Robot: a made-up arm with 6 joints.
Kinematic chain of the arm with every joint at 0, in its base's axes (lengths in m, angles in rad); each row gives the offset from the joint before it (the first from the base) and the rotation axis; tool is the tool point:
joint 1: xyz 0 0 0.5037 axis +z
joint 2: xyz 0 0 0 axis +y
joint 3: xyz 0 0 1.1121 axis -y
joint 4: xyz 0 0 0 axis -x
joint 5: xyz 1.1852 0 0 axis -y
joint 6: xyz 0 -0.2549 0 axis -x
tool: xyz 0 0 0
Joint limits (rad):
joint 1: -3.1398..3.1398
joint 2: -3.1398..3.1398
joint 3: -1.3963..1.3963
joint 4: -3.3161..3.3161
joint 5: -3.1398..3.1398
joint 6: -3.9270..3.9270
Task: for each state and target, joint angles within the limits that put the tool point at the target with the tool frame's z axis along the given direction. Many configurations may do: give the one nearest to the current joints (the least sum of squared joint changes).
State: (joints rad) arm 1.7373 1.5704 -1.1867 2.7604 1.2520 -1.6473
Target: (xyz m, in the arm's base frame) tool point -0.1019 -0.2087 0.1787 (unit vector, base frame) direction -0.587 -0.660 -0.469
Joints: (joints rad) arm 2.4513 1.6362 -1.3914 2.6592 1.2725 -1.5930
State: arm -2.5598 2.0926 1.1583 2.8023 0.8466 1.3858
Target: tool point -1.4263 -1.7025 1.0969 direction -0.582 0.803 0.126
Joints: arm -2.3814 1.1982 1.3950 3.3161 1.3479 1.4636
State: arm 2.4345 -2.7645 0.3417 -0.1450 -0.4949 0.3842
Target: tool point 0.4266 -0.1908 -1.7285 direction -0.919 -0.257 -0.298
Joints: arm 2.1918 -3.1378 1.1510 0.3880 -0.1872 0.7366
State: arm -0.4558 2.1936 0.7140 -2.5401 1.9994 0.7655
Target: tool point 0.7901 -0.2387 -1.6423 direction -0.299 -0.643 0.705
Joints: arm -0.6031 2.6824 1.3963 -2.9785 1.8637 0.8339
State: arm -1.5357 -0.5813 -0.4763 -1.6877 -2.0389 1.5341
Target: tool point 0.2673 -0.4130 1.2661 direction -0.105 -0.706 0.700
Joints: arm -1.2688 -0.7146 -0.5973 -2.1169 -1.6496 0.7630
